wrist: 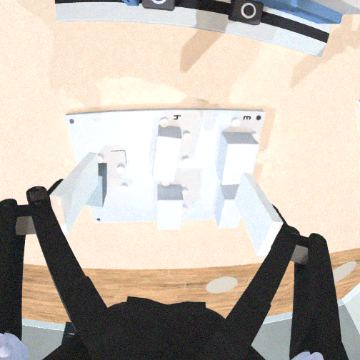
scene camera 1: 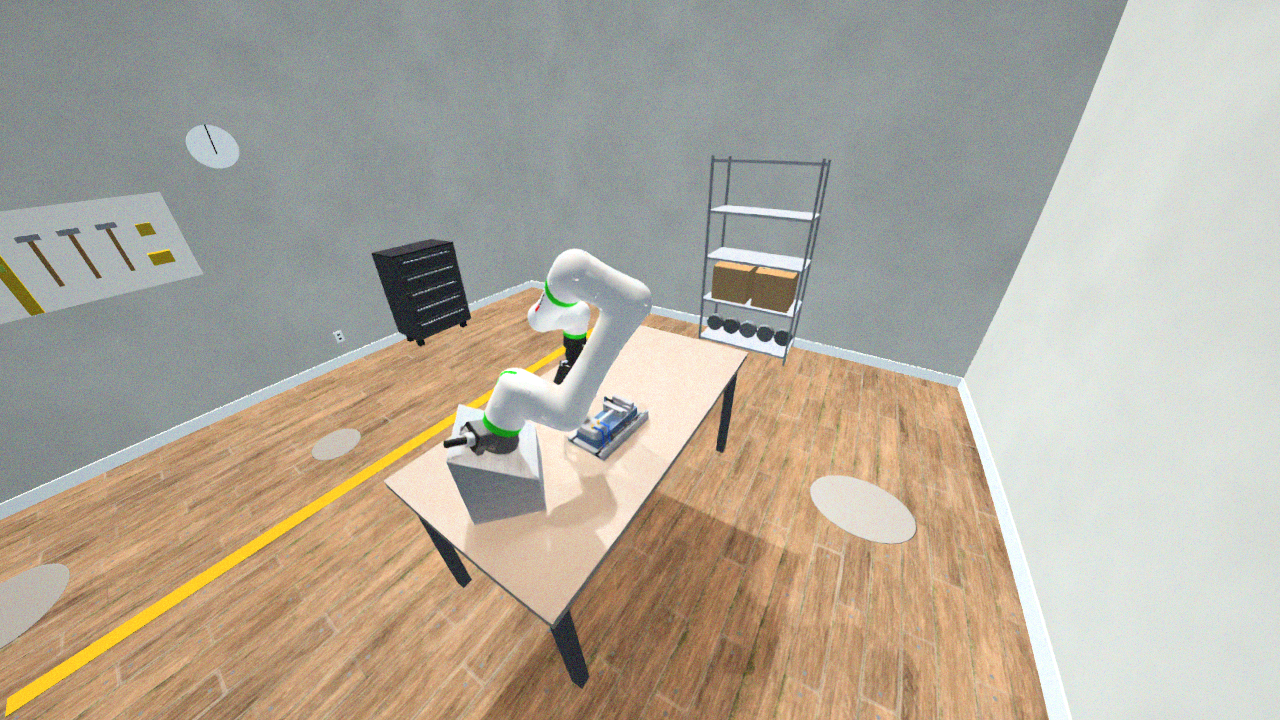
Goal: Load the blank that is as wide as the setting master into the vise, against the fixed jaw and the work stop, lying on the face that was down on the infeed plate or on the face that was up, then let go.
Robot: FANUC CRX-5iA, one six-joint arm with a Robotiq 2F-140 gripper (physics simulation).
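Note:
The white infeed plate lies on the table in the wrist view. Two pale blocks stand in its middle column, a taller one and a shorter one. At its right are a large pale block and a smaller one, partly behind the right finger pad. A darker grey block is at the left beside a corner mark, partly hidden by the left pad. I cannot tell which is the setting master. My gripper is open and empty above the plate. The blue and grey vise stands beyond the plate.
The vise's pale base edge crosses the top of the wrist view. In the scene view, the robot's grey pedestal stands on the table. A shelf rack and a black drawer cabinet stand away from the table.

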